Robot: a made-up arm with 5 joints.
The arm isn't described. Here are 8 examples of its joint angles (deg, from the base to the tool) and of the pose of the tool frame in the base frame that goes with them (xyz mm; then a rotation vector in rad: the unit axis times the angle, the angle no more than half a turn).
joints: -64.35 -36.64 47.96 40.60 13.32
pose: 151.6 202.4 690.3 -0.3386 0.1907 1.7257
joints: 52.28 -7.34 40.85 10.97 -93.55
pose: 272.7 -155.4 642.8 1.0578 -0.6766 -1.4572
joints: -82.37 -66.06 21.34 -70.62 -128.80
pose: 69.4 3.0 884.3 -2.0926 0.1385 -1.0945
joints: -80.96 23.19 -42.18 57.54 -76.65
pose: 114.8 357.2 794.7 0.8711 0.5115 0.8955
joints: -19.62 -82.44 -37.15 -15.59 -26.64
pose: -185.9 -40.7 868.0 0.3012 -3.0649 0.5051
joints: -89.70 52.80 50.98 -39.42 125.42
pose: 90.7 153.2 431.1 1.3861 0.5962 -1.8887
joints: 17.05 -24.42 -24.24 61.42 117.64
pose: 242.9 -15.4 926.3 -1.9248 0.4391 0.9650
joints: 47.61 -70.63 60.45 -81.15 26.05
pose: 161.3 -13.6 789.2 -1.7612 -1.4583 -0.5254
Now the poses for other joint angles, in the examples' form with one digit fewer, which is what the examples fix.
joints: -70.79 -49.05 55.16 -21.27 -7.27
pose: 120 189 747 0.461 -0.898 1.505
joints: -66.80 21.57 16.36 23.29 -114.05
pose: 191 315 586 0.960 0.662 -0.084
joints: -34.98 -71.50 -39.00 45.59 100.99
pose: -70 -83 933 -1.793 -1.367 0.044
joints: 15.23 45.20 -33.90 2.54 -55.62
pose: 466 -41 662 0.645 -0.618 -0.257
